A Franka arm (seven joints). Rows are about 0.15 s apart.
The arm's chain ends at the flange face. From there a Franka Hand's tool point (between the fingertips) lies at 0.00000 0.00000 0.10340 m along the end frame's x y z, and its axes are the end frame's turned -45 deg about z.
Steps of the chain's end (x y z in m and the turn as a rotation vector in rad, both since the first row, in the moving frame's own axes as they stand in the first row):
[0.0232, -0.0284, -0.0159, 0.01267, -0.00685, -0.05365]
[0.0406, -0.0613, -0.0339, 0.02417, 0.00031, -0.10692]
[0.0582, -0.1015, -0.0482, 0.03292, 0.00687, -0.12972]
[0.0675, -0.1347, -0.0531, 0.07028, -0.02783, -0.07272]
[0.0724, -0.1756, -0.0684, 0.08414, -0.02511, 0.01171]
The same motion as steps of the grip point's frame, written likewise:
[0.0369, -0.0051, -0.0159, 0.01380, 0.00412, -0.05365]
[0.0737, -0.0165, -0.0339, 0.01687, 0.01731, -0.10692]
[0.1157, -0.0327, -0.0483, 0.01842, 0.02814, -0.12972]
[0.1458, -0.0548, -0.0534, 0.06937, 0.03002, -0.07272]
[0.1797, -0.0809, -0.0688, 0.07725, 0.04174, 0.01171]

